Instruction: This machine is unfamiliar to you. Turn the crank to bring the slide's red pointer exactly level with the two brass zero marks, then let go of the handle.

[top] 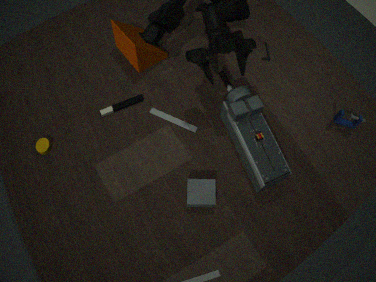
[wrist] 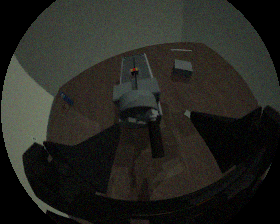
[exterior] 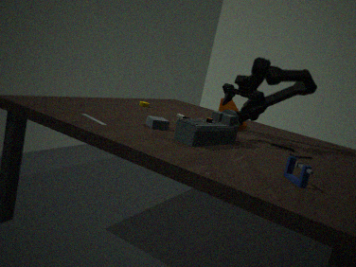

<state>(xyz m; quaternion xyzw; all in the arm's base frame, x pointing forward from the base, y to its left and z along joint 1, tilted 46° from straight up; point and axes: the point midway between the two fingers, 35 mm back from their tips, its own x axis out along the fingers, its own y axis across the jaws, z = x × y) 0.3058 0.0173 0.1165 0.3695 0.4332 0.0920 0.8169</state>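
The red pointer lies 170 mm ahead of my gripper tip and 50 mm below it. Round my gripper tip: grey block: 200 mm ahead, 200 mm to the right, 110 mm below; yellow disc: 150 mm behind, 550 mm to the right, 120 mm below; black-and-white marker: 150 mm behind, 280 mm to the right, 130 mm below.
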